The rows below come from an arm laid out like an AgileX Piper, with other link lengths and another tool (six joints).
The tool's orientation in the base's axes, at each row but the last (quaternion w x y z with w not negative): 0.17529 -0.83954 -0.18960 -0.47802; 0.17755 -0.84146 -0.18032 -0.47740; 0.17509 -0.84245 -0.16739 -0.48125; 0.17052 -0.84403 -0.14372 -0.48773; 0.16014 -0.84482 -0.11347 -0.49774; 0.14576 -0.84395 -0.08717 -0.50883; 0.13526 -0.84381 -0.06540 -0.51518; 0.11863 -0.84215 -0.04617 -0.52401; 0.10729 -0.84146 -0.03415 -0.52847; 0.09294 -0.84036 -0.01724 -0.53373; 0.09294 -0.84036 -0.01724 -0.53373; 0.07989 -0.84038 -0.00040 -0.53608
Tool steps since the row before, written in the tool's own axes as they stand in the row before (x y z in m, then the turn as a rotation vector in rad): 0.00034 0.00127 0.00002 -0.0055 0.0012 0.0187; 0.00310 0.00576 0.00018 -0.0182 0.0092 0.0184; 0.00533 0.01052 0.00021 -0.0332 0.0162 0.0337; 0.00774 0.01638 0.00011 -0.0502 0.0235 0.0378; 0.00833 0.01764 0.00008 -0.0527 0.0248 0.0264; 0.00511 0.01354 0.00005 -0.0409 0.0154 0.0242; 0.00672 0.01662 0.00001 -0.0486 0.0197 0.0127; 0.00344 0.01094 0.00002 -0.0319 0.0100 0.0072; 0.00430 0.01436 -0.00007 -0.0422 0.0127 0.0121; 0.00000 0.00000 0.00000 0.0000 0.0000 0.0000; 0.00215 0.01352 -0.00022 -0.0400 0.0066 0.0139; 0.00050 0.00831 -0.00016 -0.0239 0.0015 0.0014
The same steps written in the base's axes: 0.00079 -0.00104 0.00014 0.0118 0.0070 -0.0139; 0.00434 -0.00452 0.00187 0.0092 -0.0018 -0.0258; 0.00746 -0.00858 0.00313 0.0167 -0.0027 -0.0471; 0.01052 -0.01411 0.00428 0.0146 -0.0088 -0.0649; 0.01025 -0.01598 0.00449 0.0047 -0.0145 -0.0621; 0.00643 -0.01275 0.00237 0.0056 -0.0064 -0.0492; 0.00725 -0.01606 0.00328 -0.0066 -0.0136 -0.0518; 0.00376 -0.01074 0.00141 -0.0059 -0.0064 -0.0331; 0.00428 -0.01425 0.00181 -0.0057 -0.0074 -0.0447; 0.00000 0.00000 0.00000 0.0000 0.0000 0.0000; 0.00246 -0.01347 0.00016 -0.0039 -0.0012 -0.0427; 0.00079 -0.00827 -0.00060 -0.0088 0.0007 -0.0223
